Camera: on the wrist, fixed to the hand. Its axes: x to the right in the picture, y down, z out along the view.
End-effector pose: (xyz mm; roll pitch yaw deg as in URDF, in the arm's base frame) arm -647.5 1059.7 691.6 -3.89 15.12 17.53
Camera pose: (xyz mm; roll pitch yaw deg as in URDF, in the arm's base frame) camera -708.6 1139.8 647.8 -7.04 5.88 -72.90
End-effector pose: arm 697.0 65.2 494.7 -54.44 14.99 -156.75
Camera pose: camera 749.4 65.2 398.2 -13.58 -42.45 129.06
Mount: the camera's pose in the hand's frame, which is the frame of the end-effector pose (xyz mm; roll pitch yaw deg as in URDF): -21.5 98.0 -44.6 8.24 9.68 -88.86
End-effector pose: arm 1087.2 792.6 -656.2 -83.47 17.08 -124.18
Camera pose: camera 1088.2 853.1 -747.8 -41.38 -65.78 -167.05
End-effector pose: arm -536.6 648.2 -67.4 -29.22 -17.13 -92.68
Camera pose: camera -473.1 640.2 -156.6 25.79 -18.98 172.48
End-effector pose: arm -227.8 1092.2 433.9 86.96 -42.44 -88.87
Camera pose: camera -179.7 1173.5 489.9 105.11 46.03 -79.28
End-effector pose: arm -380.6 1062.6 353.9 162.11 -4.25 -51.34
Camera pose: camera -459.5 1033.8 424.7 -176.41 8.10 36.92
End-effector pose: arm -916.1 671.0 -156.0 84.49 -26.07 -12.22
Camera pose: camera -963.6 736.3 -81.7 106.19 62.51 -3.15
